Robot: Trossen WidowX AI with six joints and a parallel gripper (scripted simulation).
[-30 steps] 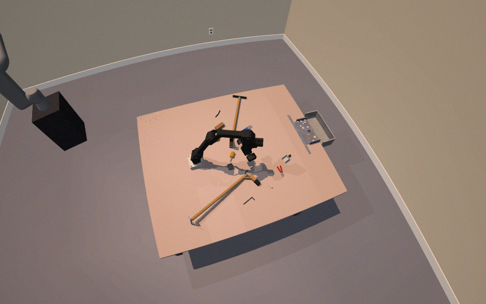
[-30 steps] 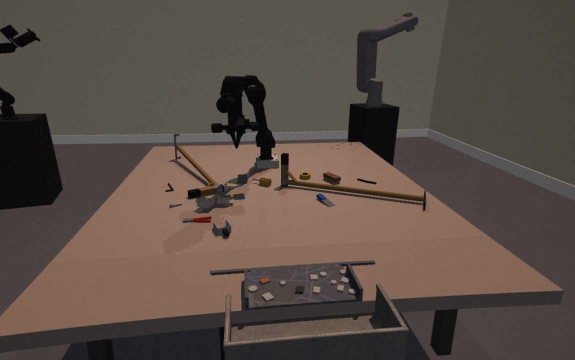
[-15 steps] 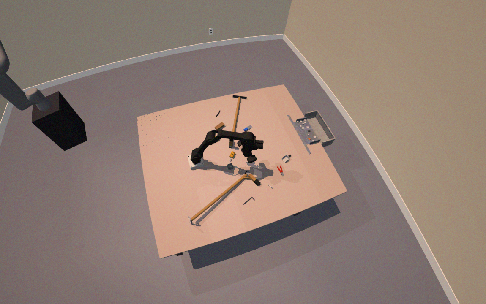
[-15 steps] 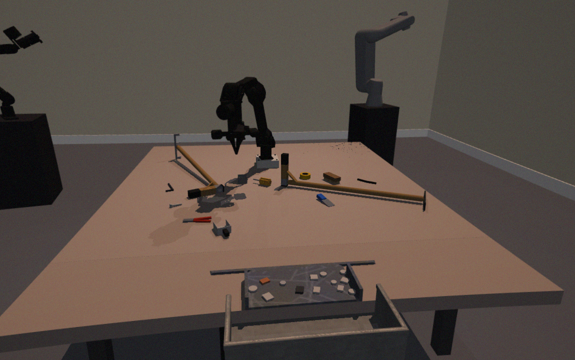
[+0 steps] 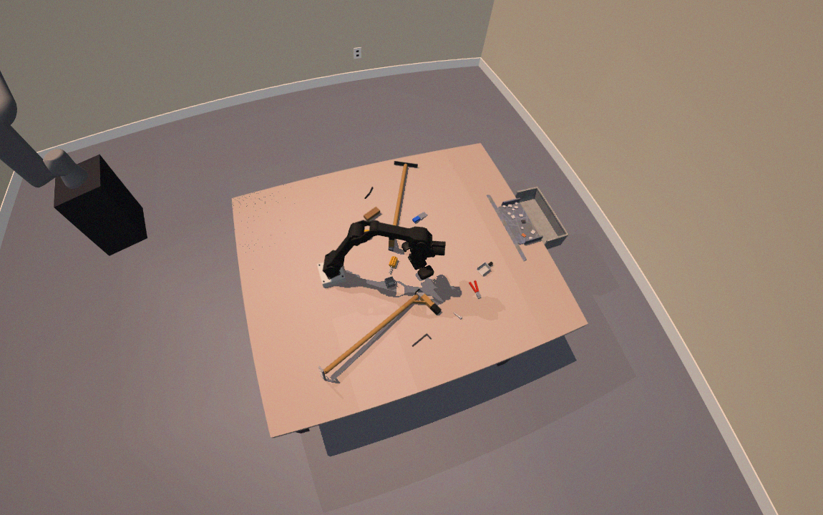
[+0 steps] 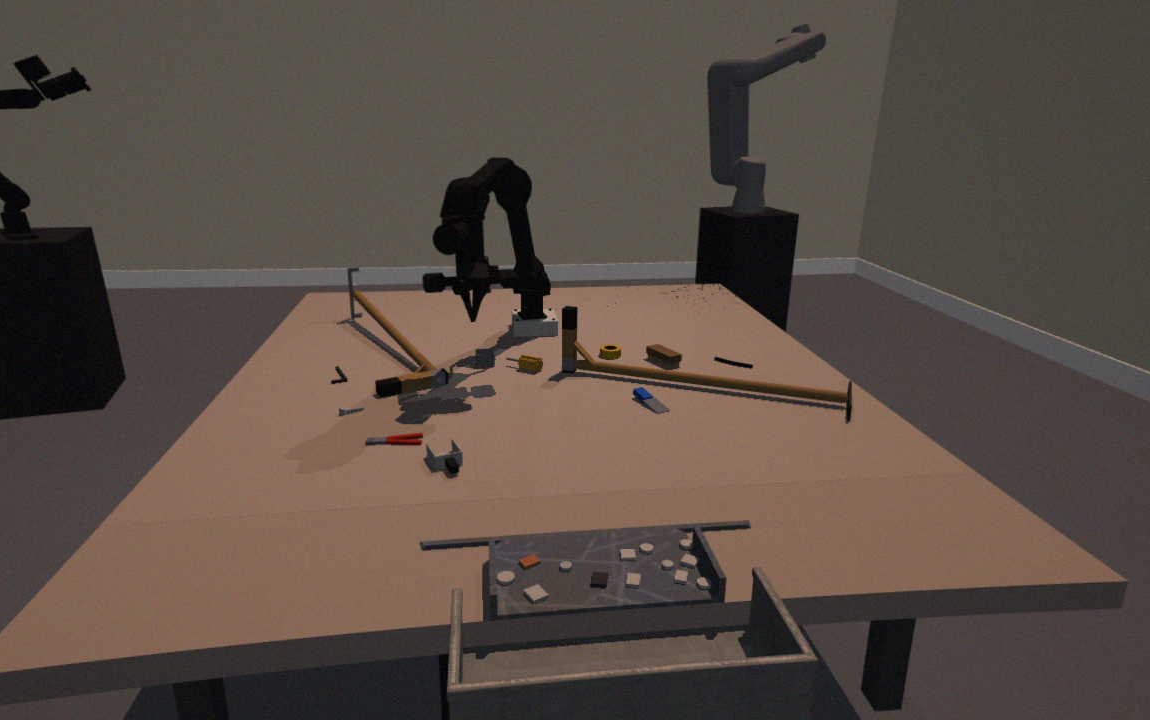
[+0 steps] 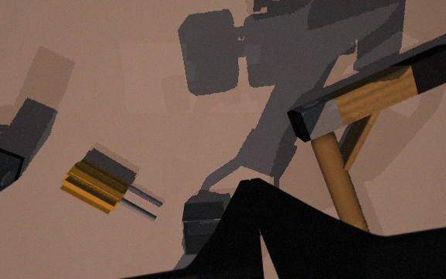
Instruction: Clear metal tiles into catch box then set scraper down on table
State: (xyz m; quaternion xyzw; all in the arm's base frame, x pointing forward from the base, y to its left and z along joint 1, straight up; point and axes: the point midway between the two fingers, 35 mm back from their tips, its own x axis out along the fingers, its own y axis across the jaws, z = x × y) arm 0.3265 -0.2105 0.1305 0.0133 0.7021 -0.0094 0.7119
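Right now my gripper tip is 440 mm to the right of the long scraper, 160 mm short of it and 70 mm above it. Also, from my gripper tip: grey cube: 130 mm below, 110 mm behind, 40 mm to the left; then black hex key: 270 mm to the right, 130 mm below, 100 mm behind; then yellow pronged part: 120 mm to the left, 120 mm below, 50 mm behind.
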